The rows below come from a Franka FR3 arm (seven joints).
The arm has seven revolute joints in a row. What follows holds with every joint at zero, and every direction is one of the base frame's.
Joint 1 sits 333.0 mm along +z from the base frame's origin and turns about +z.
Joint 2 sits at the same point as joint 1 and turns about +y.
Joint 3 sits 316.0 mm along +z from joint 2 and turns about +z.
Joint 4 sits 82.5 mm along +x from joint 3 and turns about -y.
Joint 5 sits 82.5 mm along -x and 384.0 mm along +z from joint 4 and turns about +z.
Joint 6 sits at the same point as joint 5 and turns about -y.
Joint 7 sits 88.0 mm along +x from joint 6 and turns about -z.
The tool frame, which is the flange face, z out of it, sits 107.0 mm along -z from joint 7; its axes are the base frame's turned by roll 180.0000, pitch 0.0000 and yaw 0.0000 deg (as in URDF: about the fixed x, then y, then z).
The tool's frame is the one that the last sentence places.
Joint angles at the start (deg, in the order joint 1, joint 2, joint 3, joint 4, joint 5, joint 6, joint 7):
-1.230 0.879 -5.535 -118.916 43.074 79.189 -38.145
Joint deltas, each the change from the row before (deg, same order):
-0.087 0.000 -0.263 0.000 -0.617 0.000 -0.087
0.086 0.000 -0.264 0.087 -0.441 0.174 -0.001
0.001 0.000 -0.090 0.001 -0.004 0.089 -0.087
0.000 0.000 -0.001 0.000 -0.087 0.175 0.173
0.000 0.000 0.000 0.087 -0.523 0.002 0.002
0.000 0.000 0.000 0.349 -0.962 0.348 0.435
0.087 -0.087 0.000 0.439 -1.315 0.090 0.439
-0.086 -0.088 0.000 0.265 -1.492 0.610 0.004
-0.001 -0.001 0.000 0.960 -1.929 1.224 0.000
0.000 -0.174 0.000 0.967 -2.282 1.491 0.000
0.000 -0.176 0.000 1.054 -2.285 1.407 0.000
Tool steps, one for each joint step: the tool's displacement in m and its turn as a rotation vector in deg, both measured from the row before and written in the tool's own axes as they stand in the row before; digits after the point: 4 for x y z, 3 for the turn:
-0.0020 0.0026 -0.0022 -0.440 -0.082 0.217
-0.0007 0.0013 -0.0019 -0.479 0.060 0.122
-0.0002 0.0005 -0.0007 -0.050 0.142 -0.038
0.0001 0.0004 -0.0003 -0.175 0.085 0.189
-0.0005 0.0005 -0.0005 -0.454 -0.272 0.039
0.0001 0.0004 -0.0026 -1.155 -0.124 0.380
-0.0004 -0.0008 -0.0026 -1.378 -0.500 0.281
-0.0009 0.0018 -0.0035 -1.717 -0.137 0.085
0.0016 0.0003 -0.0080 -2.794 0.381 -0.275
0.0011 0.0001 -0.0095 -3.323 0.519 -0.358
0.0012 -0.0001 -0.0103 -3.328 0.536 -0.426

